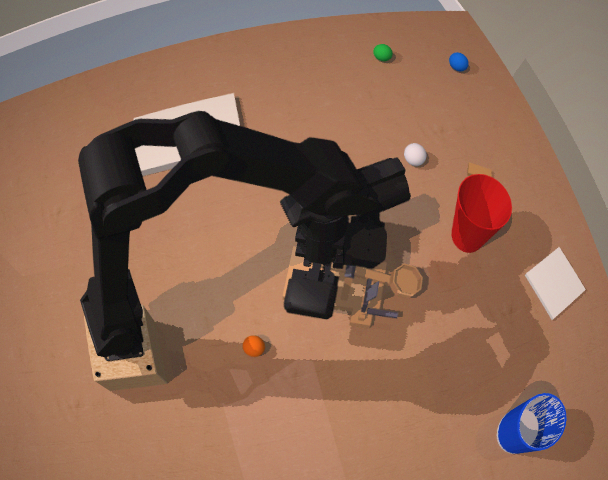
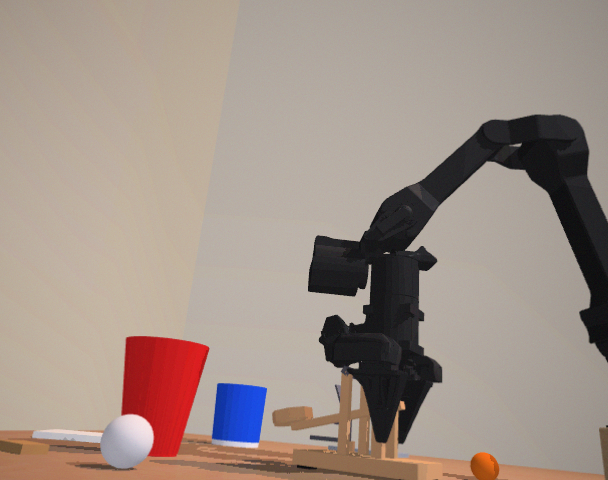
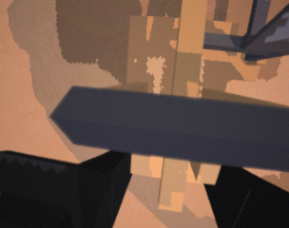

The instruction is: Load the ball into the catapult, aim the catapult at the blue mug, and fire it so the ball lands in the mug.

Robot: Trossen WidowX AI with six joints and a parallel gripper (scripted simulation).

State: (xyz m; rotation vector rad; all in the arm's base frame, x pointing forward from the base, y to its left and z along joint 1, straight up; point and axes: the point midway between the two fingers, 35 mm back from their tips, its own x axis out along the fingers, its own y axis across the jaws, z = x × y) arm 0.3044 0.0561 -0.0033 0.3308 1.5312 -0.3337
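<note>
My gripper tip is 5 cm below the catapult upright frame, 4 cm short of it and 2 cm to the left of it. Round my gripper tip: orange ball (11 cm behind, 8 cm to the right, 2 cm below); then red cup (26 cm ahead, 1 cm to the left); then catapult (5 cm ahead, 4 cm to the right, 2 cm above).
</note>
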